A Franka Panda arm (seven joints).
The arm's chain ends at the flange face. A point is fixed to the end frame.
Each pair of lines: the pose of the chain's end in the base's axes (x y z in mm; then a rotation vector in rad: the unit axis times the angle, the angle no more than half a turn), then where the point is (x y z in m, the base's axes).
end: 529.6, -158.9, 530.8, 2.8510, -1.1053, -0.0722
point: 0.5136 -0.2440 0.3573
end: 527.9, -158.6, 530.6, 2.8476, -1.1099, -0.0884
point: 0.5098 -0.2432 0.3571
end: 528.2, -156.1, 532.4, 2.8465, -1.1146, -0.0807
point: 0.5107 -0.2409 0.3589
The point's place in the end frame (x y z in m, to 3 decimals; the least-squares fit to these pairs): 0.048 0.057 0.179
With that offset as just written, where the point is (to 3 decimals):
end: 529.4, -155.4, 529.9, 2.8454, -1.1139, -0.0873
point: 0.511 -0.240 0.356
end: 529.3, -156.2, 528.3, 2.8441, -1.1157, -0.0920
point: 0.510 -0.241 0.355
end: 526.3, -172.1, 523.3, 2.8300, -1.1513, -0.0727
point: 0.507 -0.257 0.350
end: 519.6, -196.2, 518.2, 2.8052, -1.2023, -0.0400
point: 0.501 -0.283 0.346
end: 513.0, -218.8, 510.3, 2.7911, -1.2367, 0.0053
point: 0.497 -0.307 0.338
